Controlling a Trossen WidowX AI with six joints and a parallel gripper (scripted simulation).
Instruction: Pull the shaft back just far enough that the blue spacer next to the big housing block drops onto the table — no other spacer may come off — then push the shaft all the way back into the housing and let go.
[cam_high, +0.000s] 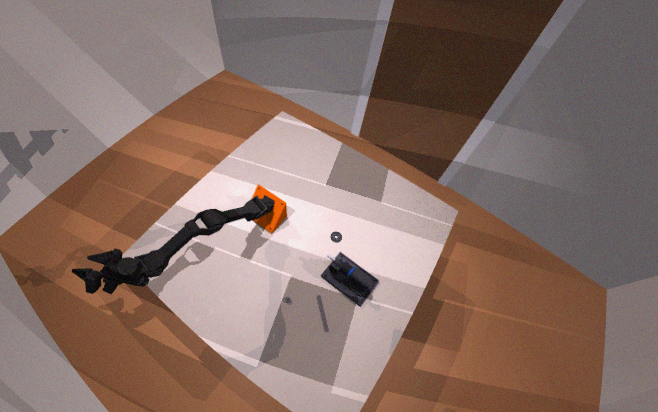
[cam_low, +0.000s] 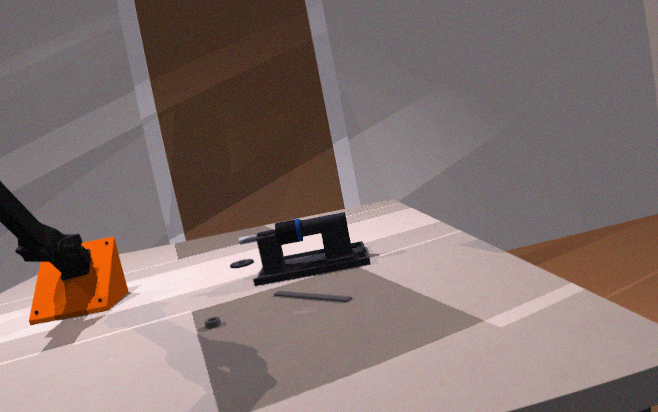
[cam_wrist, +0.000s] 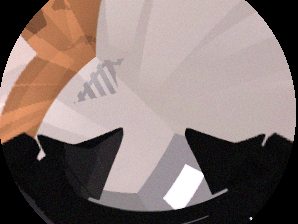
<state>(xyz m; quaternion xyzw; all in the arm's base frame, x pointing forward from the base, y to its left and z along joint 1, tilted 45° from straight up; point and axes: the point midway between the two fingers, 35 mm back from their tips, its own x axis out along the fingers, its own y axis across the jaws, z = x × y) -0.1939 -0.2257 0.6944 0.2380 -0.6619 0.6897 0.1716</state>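
My gripper tip is 69 cm short of the grey shaft, 60 cm to the right of it and 34 cm above it. The rest, counted from my gripper tip: flat bar (73 cm ahead, 42 cm below, 39 cm to the left); blue spacer (74 cm ahead, 59 cm to the left, 34 cm below).
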